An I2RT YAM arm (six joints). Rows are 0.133 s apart.
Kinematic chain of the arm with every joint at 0, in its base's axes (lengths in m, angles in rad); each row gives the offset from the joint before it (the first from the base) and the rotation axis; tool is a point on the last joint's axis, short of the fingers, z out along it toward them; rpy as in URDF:
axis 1: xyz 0 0 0.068 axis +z
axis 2: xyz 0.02 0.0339 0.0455 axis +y
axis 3: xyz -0.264 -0.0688 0 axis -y
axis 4: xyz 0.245 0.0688 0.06 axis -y
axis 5: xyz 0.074 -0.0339 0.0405 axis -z
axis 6: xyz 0.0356 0 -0.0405 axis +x
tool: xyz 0 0 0 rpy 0 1.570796 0
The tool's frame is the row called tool.
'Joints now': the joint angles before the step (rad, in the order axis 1, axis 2, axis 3, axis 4, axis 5, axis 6). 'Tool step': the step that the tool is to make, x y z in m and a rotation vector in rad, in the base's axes. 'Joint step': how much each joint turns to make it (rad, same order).
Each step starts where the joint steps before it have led.
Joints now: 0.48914, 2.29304, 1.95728, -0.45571, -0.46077, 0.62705
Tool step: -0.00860, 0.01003, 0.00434, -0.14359, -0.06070, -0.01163
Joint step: 0.03409, -0.00298, 0.03142, -0.08098, 0.14419, -0.07897
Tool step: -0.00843, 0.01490, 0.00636, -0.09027, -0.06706, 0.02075
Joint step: 0.03937, 0.00188, 0.03280, -0.03688, 0.09584, -0.06302
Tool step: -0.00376, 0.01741, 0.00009, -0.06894, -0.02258, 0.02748
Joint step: 0.03575, 0.04360, 0.08354, -0.06655, 0.05836, -0.04032
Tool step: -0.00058, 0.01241, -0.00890, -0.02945, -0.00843, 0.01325
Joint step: 0.02172, 0.04086, 0.03951, -0.01038, 0.02769, -0.01216
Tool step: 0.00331, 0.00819, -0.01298, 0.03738, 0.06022, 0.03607
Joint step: 0.00417, 0.05535, 0.05205, -0.02109, -0.07103, 0.01633
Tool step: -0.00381, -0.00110, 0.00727, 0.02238, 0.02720, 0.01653
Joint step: 0.00010, -0.01658, 0.00015, -0.02392, -0.03698, 0.00812
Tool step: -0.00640, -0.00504, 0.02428, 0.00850, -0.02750, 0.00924
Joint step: -0.00059, -0.05326, -0.00398, -0.02530, 0.00110, -0.01380
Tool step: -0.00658, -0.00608, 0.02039, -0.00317, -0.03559, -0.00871
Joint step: -0.00056, -0.05411, -0.01863, -0.01046, 0.02317, -0.00889
